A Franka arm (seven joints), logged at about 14 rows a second.
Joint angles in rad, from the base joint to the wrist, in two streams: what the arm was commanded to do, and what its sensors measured. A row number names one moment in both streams.
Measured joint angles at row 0:
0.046 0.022 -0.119 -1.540 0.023 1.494 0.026
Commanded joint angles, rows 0 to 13:
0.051 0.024 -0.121 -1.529 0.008 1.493 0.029
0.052 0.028 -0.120 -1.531 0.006 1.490 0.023
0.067 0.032 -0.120 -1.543 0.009 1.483 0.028
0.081 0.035 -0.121 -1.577 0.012 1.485 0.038
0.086 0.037 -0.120 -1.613 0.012 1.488 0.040
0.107 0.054 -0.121 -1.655 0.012 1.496 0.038
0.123 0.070 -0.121 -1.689 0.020 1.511 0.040
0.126 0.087 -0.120 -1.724 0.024 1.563 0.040
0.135 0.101 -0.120 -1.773 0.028 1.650 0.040
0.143 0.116 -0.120 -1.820 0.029 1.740 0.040
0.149 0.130 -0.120 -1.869 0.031 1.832 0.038
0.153 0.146 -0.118 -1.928 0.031 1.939 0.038
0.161 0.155 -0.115 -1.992 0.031 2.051 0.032
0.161 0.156 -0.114 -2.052 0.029 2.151 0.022
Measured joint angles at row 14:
0.148 0.175 -0.111 -1.937 0.023 2.001 0.029
